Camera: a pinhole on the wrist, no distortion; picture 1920 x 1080 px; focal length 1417.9 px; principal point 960.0 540.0 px. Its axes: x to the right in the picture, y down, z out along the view. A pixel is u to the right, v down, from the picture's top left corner.
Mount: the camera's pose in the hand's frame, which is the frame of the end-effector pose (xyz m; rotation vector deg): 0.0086 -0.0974 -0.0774 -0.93 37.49 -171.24
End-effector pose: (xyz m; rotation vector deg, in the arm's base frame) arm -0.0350 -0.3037 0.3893 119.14 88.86 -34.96
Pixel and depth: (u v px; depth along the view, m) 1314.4 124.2 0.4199
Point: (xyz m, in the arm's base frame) -0.2477 -0.5485 0.1479
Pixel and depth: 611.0 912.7 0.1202
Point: -0.1920 -0.2389 0.3294
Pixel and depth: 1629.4 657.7 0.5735
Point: -0.5146 -0.6427 0.1595
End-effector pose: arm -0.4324 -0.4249 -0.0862 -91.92 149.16 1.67
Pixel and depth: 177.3 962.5 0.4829
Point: -0.1844 -0.8563 -0.4013
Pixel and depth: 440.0 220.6 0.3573
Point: -0.3340 -0.6085 -0.3741
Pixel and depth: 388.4 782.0 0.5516
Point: -0.1701 -0.8046 -0.4805
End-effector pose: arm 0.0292 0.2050 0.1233 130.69 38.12 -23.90
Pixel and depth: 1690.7 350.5 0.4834
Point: -0.3474 0.0102 -0.1792
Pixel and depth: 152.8 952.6 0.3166
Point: 0.0081 0.3336 -0.2554
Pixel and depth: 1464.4 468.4 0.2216
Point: -0.1427 0.2057 -0.0369
